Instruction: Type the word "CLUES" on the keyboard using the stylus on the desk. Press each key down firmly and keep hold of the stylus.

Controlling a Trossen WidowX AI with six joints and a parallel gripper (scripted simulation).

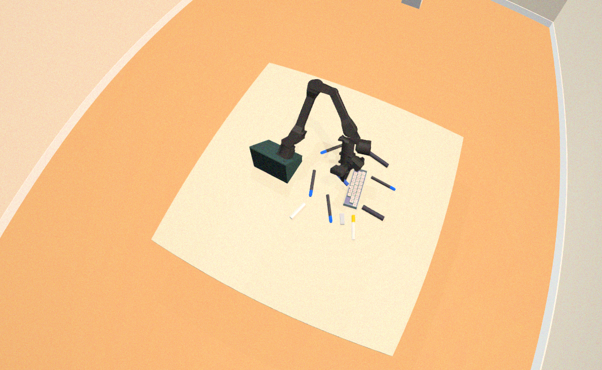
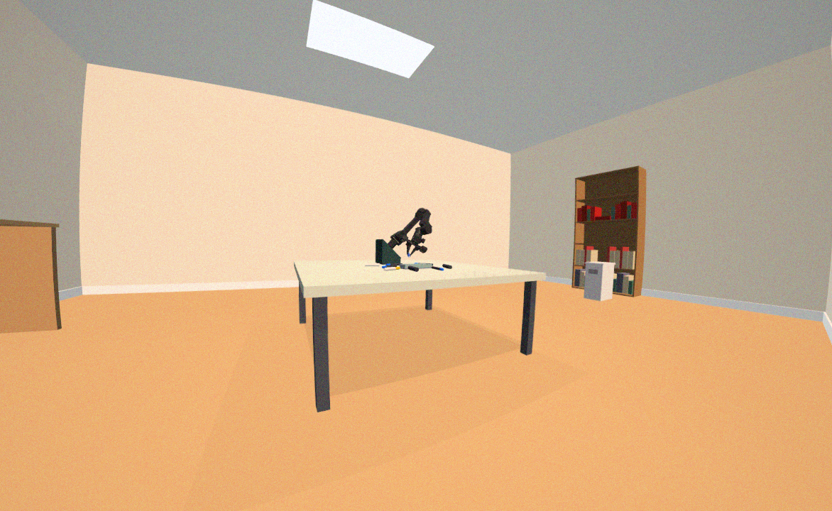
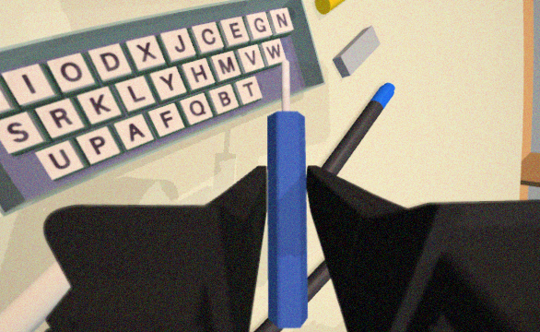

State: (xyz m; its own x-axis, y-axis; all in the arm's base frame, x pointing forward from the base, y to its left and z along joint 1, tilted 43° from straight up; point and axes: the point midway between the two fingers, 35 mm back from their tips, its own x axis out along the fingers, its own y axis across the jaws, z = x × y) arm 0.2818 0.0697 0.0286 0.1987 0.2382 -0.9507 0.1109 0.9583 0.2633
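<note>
The stylus tip lies 4 cm ahead of my gripper tip, 1 cm to the right of it and 1 cm below it. Also, from my gripper tip: stylus: 1 cm ahead.
</note>
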